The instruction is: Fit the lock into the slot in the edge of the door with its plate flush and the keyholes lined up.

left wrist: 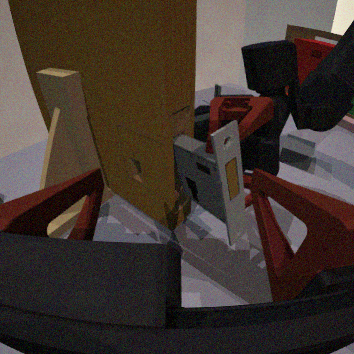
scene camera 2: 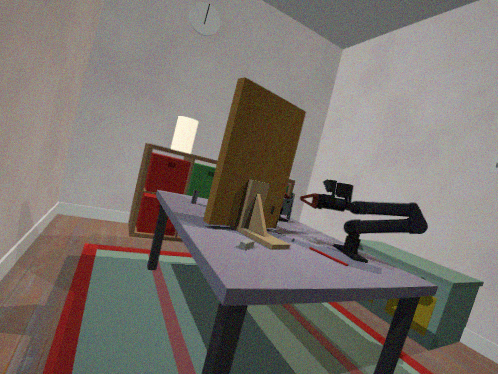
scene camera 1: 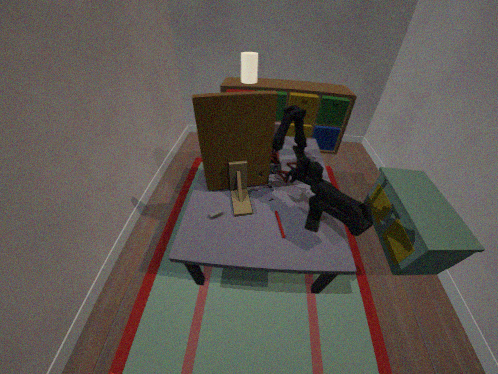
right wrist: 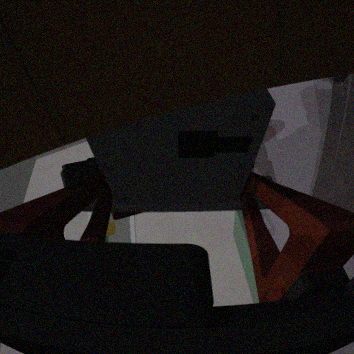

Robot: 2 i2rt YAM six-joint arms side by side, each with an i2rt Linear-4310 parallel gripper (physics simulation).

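Places are measured from the left arm's base along level axes (x back, y left, z down), in millimetres.
Where they show: left gripper, fingertip midpoint: (left wrist: 176, 176) (scene camera 2: 300, 198) (scene camera 1: 282, 167); right gripper, fingertip midpoint: (left wrist: 218, 187) (scene camera 2: 287, 206) (scene camera 1: 278, 168) (right wrist: 176, 177); left arm's base, origin of the base link: (scene camera 2: 349, 253) (scene camera 1: 313, 216); right arm's base, origin of the base link: (scene camera 1: 299, 153).
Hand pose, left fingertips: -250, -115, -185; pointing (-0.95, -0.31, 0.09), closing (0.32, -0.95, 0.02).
Observation:
Things, the pixels of their top centre, and the offset from my left fingertips, as dx, dy, dz. "spot": a spot on its surface instead. Level surfaces: height alone.
- brown door, middle of its top: (scene camera 2: 275, 96) (scene camera 1: 235, 93) -245, +70, -395
- keyhole, surface spot: (left wrist: 136, 169) spot: -133, +14, +92
- grey lock, middle of its top: (right wrist: 53, 190) (left wrist: 211, 109) (scene camera 2: 288, 191) (scene camera 1: 276, 158) -52, -47, -16
- small grey block, middle of its top: (scene camera 2: 247, 241) (scene camera 1: 215, 213) -259, +328, +163
- red stick, middle of its top: (scene camera 2: 327, 255) (scene camera 1: 279, 223) +82, +240, +179
- table, its level: dz +185
The brown door (scene camera 1: 235, 137) (scene camera 2: 265, 150) (left wrist: 145, 75) stands upright, with a keyhole (left wrist: 136, 169) low near its edge. My right gripper (right wrist: 176, 177) is shut on the grey lock (scene camera 2: 286, 208) (left wrist: 201, 172) (right wrist: 155, 175), holding it at the door's edge. The lock's body points at the edge and its plate (left wrist: 223, 200) stands out from it; whether the body's end is inside the slot I cannot tell. My left gripper (scene camera 1: 284, 173) (scene camera 2: 303, 199) (left wrist: 176, 176) is open; the lock shows beyond and between its fingers in the left wrist view.
A wooden stand (scene camera 1: 242, 204) (scene camera 2: 275, 242) (left wrist: 60, 120) supports the door. A small grey block (scene camera 1: 215, 215) (scene camera 2: 245, 245) and a red stick (scene camera 1: 280, 225) (scene camera 2: 328, 256) lie on the table (scene camera 1: 220, 245). A green cabinet (scene camera 1: 430, 210) stands at the right.

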